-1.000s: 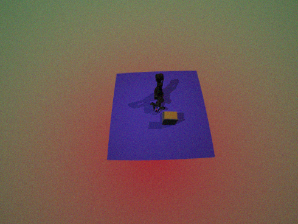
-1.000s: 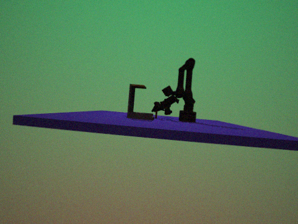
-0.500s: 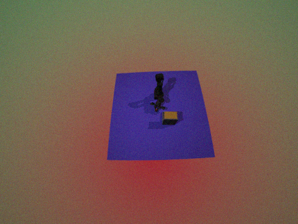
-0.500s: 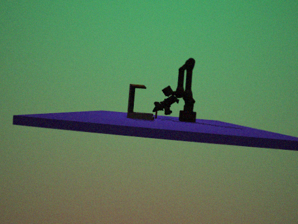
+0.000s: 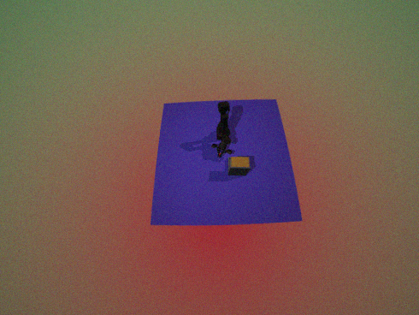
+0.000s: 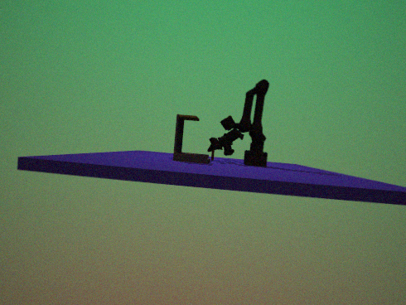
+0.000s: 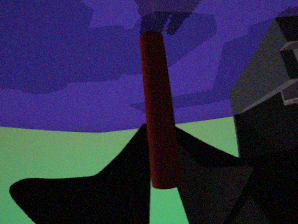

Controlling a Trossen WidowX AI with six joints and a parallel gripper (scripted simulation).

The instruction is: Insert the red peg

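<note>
Right now my gripper tip is 16 cm short of the dark back wall, 16 cm to the right of it and 6 cm below it. Round my gripper tip: orange roof: 11 cm ahead, 16 cm to the left, 16 cm above; then red peg: 3 cm behind, 1 cm to the left, 1 cm below.
</note>
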